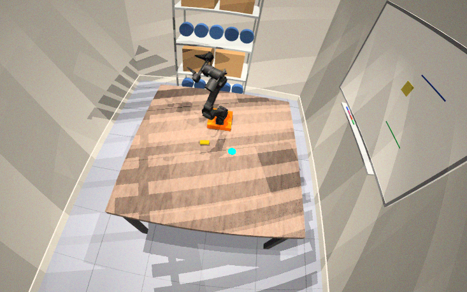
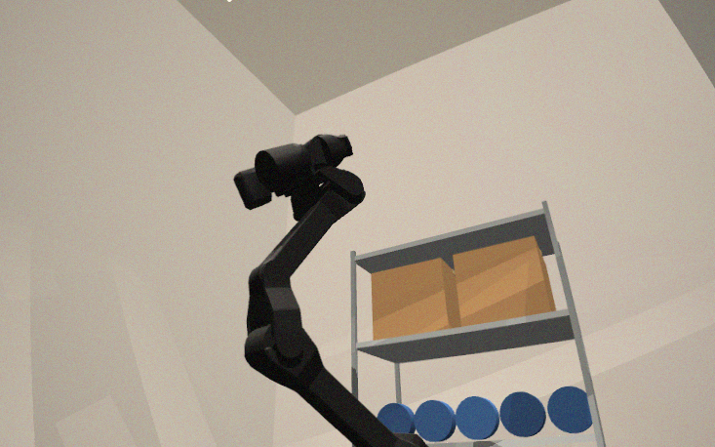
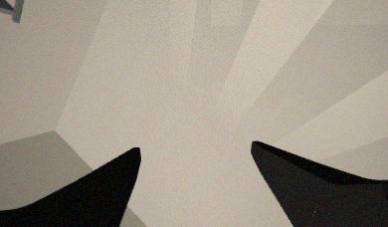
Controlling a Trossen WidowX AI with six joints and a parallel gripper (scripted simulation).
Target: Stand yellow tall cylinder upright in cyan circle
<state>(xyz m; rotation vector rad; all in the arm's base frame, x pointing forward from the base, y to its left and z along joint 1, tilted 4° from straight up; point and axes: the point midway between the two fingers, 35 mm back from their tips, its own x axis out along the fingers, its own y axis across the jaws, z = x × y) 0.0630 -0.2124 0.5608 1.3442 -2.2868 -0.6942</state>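
The yellow cylinder lies 600 mm below my gripper tip, 130 mm ahead of it and 100 mm to the left of it. From my gripper tip the other things lie so: cyan circle (610 mm below, 310 mm to the left, 190 mm ahead).
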